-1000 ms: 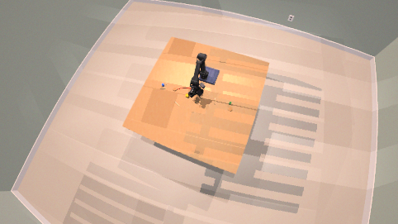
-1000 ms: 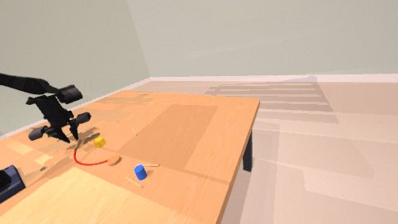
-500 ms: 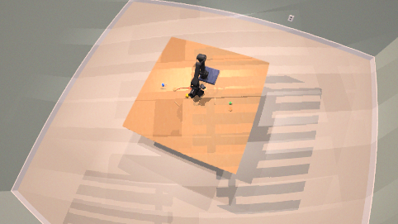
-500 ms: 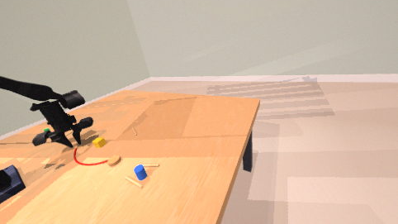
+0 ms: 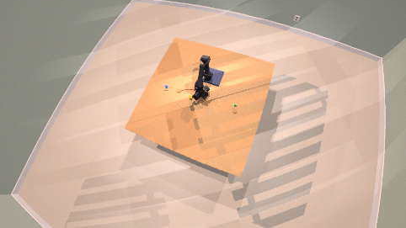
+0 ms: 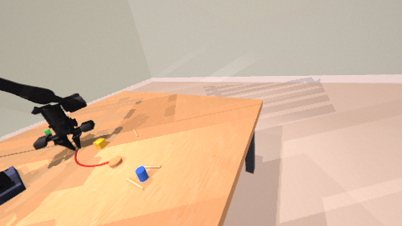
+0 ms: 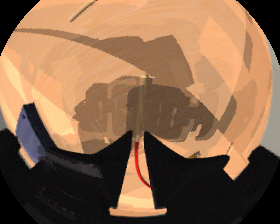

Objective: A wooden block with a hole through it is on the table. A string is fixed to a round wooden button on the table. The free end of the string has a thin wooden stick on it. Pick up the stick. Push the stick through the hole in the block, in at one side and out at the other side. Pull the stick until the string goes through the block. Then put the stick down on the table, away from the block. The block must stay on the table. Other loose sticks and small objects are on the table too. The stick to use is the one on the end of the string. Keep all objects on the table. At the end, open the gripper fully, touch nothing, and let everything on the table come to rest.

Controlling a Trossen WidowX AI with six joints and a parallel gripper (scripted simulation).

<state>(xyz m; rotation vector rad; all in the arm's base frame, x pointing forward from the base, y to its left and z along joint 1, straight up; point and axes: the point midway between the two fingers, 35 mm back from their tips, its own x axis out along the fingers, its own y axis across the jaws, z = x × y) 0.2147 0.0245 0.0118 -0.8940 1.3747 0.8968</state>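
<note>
My gripper tip is 6 cm short of the yellow wooden block, 10 cm to the left of it and 1 cm below it. Round my gripper tip: blue cylinder (6 cm ahead, 41 cm to the right, 2 cm above); then green piece (4 cm behind, 35 cm to the left, 2 cm above); then round wooden button (5 cm ahead, 26 cm to the right, 1 cm above).
</note>
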